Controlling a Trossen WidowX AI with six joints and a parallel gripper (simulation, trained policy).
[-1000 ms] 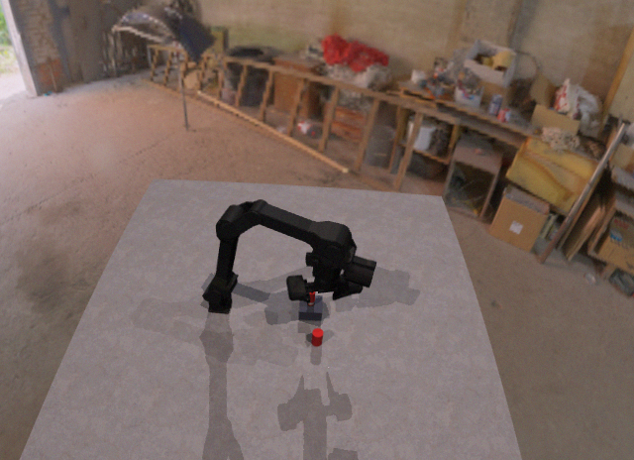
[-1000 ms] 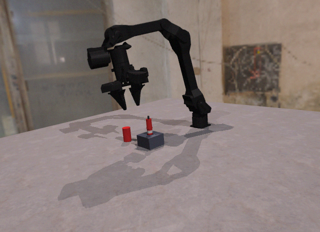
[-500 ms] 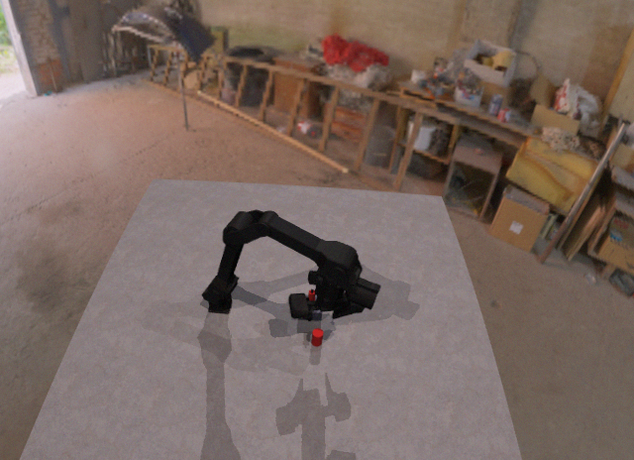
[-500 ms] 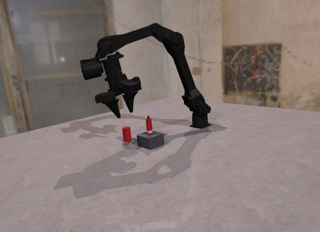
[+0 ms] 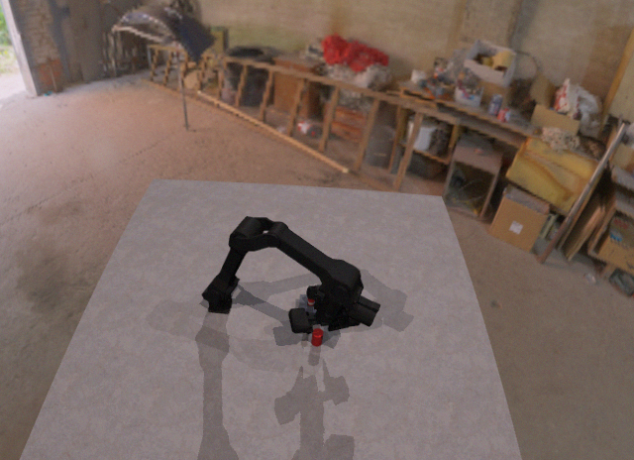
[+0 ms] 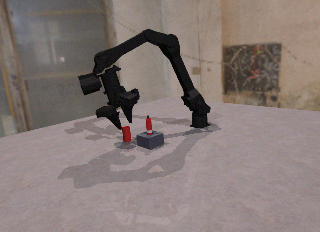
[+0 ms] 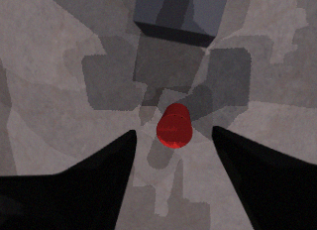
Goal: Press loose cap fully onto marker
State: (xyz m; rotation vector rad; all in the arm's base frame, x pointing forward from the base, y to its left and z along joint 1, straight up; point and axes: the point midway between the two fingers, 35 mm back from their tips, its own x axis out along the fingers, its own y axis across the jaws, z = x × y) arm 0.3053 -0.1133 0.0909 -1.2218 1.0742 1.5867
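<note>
Now: gripper tip 30 mm above the red cap. From my gripper tip the other things lie so: holder block (20 mm behind, 110 mm to the left, 40 mm below).
</note>
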